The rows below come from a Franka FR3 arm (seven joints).
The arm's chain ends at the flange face. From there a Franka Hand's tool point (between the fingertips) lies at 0.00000 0.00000 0.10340 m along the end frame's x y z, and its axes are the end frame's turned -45 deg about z.
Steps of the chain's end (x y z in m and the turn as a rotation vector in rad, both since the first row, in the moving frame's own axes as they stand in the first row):
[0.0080, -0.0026, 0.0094, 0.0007, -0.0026, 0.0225]
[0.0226, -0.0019, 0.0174, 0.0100, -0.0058, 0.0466]
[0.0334, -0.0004, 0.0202, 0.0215, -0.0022, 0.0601]
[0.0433, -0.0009, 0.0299, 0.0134, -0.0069, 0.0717]
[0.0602, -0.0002, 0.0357, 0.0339, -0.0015, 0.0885]
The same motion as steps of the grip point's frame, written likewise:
[0.0074, 0.0036, 0.0094, 0.0023, -0.0013, 0.0225]
[0.0177, 0.0135, 0.0174, 0.0112, 0.0030, 0.0466]
[0.0254, 0.0216, 0.0202, 0.0168, 0.0136, 0.0601]
[0.0318, 0.0285, 0.0299, 0.0144, 0.0046, 0.0717]
[0.0452, 0.0399, 0.0356, 0.0250, 0.0229, 0.0885]

